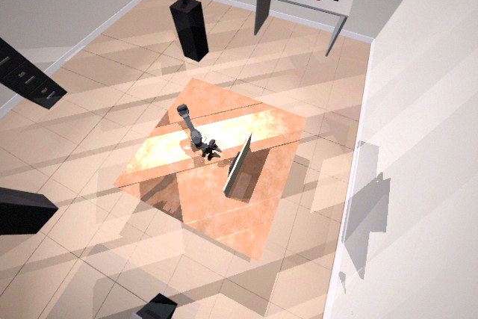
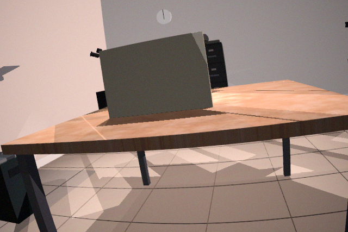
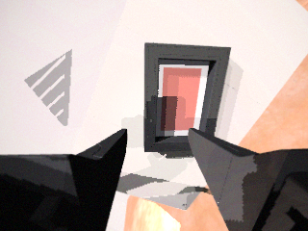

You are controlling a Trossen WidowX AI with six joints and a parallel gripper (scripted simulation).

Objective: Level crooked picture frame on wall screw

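My gripper tip is 130 mm short of the picture frame and 50 mm above it. Also, from my gripper tip: wall panel 140 mm ahead, 60 mm below, 10 mm to the left.
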